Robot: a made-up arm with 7 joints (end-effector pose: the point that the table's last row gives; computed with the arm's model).
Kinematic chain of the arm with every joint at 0, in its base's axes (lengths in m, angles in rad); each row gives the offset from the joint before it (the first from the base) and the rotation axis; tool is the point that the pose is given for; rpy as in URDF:
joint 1: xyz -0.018 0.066 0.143 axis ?
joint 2: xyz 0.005 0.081 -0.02 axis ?
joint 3: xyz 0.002 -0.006 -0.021 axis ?
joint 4: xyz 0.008 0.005 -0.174 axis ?
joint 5: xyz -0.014 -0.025 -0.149 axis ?
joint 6: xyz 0 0.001 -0.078 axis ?
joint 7: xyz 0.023 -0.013 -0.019 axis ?
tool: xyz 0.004 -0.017 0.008 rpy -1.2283 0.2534 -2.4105
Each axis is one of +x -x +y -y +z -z.
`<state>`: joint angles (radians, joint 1 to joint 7).
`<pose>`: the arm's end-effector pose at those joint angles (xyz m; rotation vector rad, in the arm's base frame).
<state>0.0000 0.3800 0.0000 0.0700 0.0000 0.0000 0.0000</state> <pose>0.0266 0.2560 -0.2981 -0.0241 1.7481 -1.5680</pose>
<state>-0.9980 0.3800 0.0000 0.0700 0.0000 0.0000 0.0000</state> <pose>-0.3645 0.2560 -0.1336 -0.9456 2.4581 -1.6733</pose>
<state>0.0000 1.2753 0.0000 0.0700 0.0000 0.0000 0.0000</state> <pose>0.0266 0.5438 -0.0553 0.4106 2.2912 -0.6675</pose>
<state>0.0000 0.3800 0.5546 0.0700 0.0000 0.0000 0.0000</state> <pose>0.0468 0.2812 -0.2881 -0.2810 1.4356 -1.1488</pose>
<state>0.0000 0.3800 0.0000 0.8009 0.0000 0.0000 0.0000</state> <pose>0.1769 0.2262 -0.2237 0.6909 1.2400 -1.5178</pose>
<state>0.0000 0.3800 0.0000 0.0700 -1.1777 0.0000 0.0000</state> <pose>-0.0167 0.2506 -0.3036 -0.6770 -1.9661 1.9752</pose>
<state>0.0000 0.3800 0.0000 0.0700 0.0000 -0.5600 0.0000</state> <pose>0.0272 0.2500 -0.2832 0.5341 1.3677 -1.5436</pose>
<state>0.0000 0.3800 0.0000 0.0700 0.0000 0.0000 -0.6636</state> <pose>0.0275 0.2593 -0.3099 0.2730 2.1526 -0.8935</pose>
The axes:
joint 1: -y
joint 2: +x
joint 3: +z
joint 4: -y
joint 5: +z
joint 6: +y
joint 7: -x

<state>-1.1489 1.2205 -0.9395 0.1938 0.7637 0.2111 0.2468</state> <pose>-0.2244 0.5194 0.0129 0.6420 -2.4028 1.0129</pose>
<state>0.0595 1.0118 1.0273 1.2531 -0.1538 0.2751 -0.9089</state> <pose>0.1653 0.4803 0.1452 0.7604 1.1655 0.8798</pose>
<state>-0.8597 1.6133 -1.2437 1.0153 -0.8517 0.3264 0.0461</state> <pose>-0.1742 0.4981 -0.0184 -0.4158 -0.7548 0.8685</pose>
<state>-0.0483 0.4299 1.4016 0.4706 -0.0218 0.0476 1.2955</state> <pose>0.0227 0.4112 -0.1907 0.2062 0.1421 -1.3285</pose>
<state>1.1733 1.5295 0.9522 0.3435 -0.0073 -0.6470 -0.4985</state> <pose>0.0133 0.5506 0.2471 0.7443 0.1658 1.1912</pose>
